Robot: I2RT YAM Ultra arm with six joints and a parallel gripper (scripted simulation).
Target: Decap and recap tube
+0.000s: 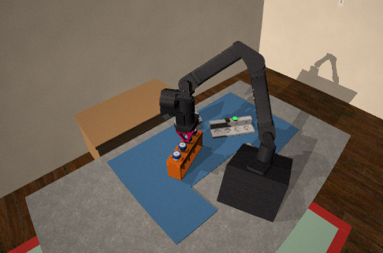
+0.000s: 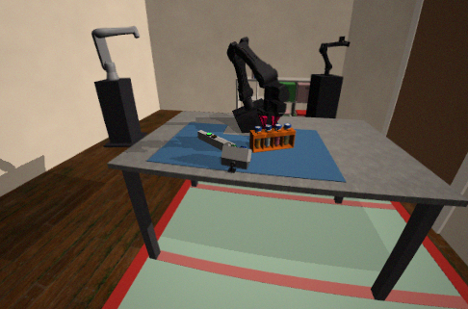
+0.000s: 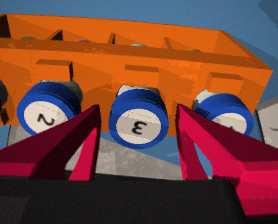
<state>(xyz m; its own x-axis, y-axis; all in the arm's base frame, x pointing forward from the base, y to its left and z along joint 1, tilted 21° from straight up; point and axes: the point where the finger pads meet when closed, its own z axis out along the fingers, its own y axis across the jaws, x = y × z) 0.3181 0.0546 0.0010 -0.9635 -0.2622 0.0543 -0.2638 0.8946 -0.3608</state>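
My gripper is now right at the blue cap. From my hand the other things lie so: grey key desk (160 mm to the right, 110 mm ahead, 70 mm below); then green ready key (170 mm to the right, 90 mm ahead, 50 mm below); then blue cycle key (130 mm to the right, 100 mm ahead, 50 mm below).
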